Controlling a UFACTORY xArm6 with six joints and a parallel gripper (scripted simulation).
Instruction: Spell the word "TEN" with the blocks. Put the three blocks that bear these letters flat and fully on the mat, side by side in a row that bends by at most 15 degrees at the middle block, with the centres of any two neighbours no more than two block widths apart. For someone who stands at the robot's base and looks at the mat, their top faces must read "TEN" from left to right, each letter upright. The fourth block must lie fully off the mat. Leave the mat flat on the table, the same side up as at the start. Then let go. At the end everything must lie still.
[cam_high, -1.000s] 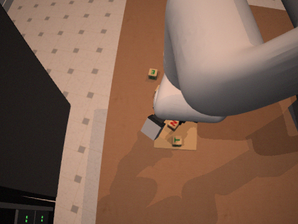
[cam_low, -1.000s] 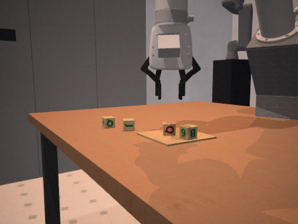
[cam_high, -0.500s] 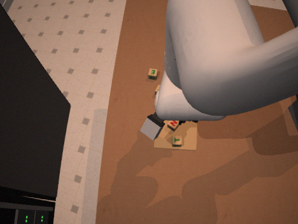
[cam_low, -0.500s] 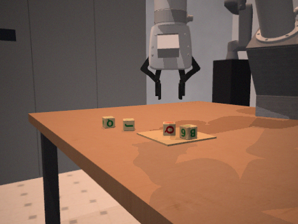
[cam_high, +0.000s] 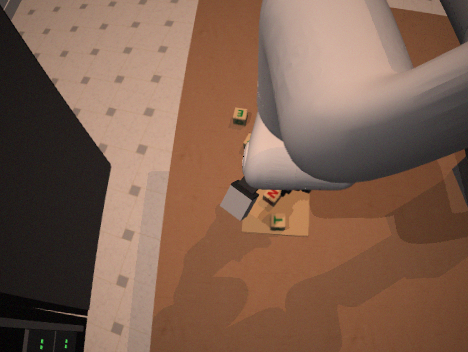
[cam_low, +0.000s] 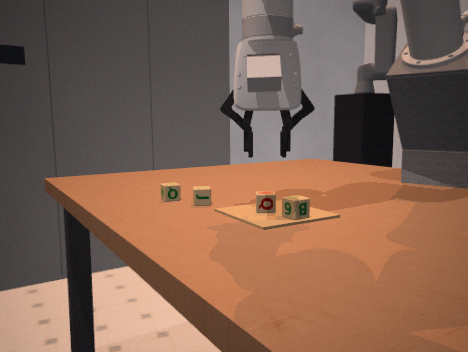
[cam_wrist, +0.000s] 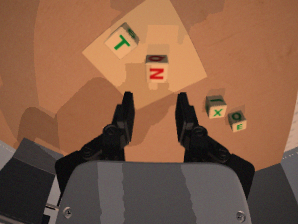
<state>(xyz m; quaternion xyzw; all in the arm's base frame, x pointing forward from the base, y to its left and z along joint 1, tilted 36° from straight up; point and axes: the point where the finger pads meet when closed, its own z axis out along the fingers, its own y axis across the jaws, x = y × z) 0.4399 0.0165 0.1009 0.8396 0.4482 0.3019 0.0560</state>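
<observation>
Now: the tan mat 1 cm behind my hand, 1 cm to the left of it and 11 cm below it. The rest, counted from my hand: X block: 6 cm ahead, 12 cm to the right, 9 cm below; then E block: 9 cm ahead, 19 cm to the right, 9 cm below; then T block: 2 cm behind, 6 cm to the left, 9 cm below.
</observation>
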